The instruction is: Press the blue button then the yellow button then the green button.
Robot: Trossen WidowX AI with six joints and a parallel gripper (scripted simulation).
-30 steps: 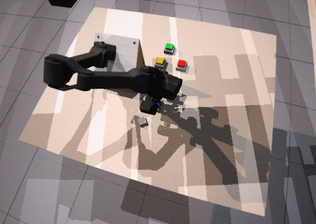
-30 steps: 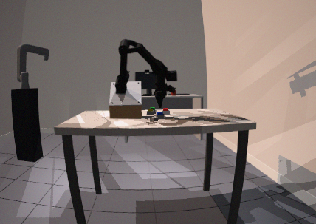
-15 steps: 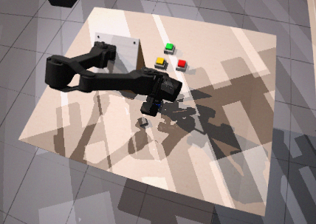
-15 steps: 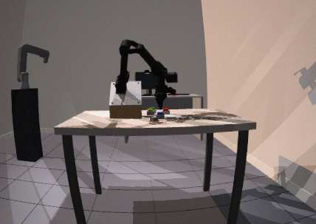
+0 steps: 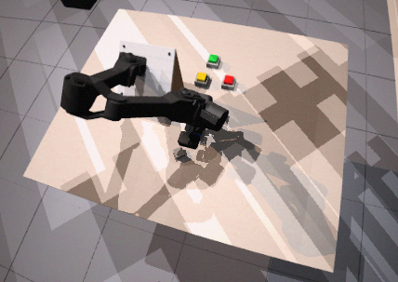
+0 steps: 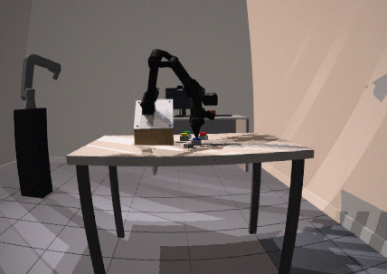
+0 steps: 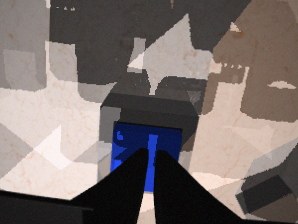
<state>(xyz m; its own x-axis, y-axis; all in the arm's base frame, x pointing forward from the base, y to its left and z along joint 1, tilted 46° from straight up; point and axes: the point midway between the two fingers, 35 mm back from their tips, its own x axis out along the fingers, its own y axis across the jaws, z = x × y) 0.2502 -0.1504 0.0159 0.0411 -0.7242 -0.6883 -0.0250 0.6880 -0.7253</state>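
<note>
Right now my gripper tip is 1 cm above the blue button. Round my gripper tip: red button 4 cm ahead, 24 cm to the left; yellow button 6 cm behind, 23 cm to the left; green button 4 cm behind, 32 cm to the left.
</note>
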